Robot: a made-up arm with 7 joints.
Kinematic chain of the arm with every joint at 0, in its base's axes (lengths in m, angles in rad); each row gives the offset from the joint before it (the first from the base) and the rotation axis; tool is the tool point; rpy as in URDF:
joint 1: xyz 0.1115 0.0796 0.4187 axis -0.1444 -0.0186 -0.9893
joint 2: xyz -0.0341 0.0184 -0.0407 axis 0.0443 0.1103 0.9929
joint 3: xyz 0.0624 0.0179 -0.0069 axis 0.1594 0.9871 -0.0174
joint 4: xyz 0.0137 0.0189 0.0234 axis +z
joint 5: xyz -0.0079 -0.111 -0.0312 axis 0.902 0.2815 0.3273
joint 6: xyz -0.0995 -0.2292 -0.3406 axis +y
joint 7: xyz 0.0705 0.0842 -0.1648 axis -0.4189 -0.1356 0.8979
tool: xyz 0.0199 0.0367 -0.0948 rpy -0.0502 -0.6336 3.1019
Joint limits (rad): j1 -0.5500..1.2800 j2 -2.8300..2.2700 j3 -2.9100..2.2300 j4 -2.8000..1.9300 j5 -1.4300..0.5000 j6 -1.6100..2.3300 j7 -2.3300..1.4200
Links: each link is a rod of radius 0.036 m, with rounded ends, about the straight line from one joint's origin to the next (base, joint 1, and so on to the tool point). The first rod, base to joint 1, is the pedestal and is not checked.
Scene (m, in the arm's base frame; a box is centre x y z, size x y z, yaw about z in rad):
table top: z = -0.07
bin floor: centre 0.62 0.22 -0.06 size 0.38 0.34 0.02 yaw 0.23
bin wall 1: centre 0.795 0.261 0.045 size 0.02 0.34 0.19 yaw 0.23
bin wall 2: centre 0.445 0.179 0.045 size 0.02 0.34 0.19 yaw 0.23
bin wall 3: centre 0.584 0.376 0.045 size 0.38 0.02 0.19 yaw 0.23
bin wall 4: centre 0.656 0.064 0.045 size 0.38 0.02 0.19 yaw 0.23
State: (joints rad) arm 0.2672 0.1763 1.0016 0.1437 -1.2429 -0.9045 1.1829
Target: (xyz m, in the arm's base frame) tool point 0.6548 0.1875 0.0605
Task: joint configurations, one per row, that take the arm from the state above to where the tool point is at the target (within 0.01 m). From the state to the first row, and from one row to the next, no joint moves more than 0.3 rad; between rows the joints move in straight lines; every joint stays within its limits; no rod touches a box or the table.
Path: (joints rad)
1: 0.4026 -0.1218 1.0574 -0.0333 -1.0692 -0.8259 1.1760
2: 0.5380 -0.4199 1.1133 -0.2103 -0.8955 -0.7474 1.1691
3: 0.6734 -0.7181 1.1691 -0.3873 -0.7218 -0.6688 1.1622
4: 0.8088 -1.0162 1.2250 -0.5643 -0.5481 -0.5903 1.1552
5: 0.9442 -1.3143 1.2808 -0.7413 -0.3745 -0.5117 1.1483
6: 1.0796 -1.6124 1.3367 -0.9182 -0.2008 -0.4332 1.1414
7: 1.2150 -1.9106 1.3925 -1.0952 -0.0271 -0.3546 1.1345
8: 1.2475 -1.8352 1.1540 -0.9925 -0.1123 -0.0567 1.1520
9: 1.2800 -1.7598 0.9154 -0.8898 -0.1975 0.2411 1.1695

